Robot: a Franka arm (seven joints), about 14 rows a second.
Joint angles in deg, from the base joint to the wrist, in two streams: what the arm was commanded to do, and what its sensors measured. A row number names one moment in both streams.
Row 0, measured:
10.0 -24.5 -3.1 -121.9 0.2 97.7 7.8
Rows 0 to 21, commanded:
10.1 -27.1 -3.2 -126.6 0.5 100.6 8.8
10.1 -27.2 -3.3 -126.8 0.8 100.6 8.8
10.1 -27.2 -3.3 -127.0 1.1 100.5 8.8
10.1 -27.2 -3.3 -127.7 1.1 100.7 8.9
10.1 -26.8 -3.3 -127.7 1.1 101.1 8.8
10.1 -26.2 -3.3 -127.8 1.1 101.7 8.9
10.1 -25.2 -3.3 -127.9 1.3 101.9 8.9
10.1 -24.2 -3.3 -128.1 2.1 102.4 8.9
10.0 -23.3 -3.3 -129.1 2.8 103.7 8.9
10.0 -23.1 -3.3 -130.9 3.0 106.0 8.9
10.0 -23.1 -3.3 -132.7 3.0 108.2 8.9
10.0 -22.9 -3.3 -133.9 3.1 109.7 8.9
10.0 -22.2 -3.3 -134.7 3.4 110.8 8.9
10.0 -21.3 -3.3 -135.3 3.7 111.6 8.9
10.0 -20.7 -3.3 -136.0 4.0 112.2 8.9
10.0 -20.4 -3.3 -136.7 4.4 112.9 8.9
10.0 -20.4 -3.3 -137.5 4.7 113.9 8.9
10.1 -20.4 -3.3 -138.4 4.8 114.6 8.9
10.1 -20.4 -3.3 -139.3 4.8 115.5 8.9
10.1 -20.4 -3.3 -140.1 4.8 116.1 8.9
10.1 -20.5 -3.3 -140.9 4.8 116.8 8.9
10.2 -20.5 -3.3 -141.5 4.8 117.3 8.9
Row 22, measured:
10.0 -19.7 -3.1 -138.8 3.4 114.5 8.6
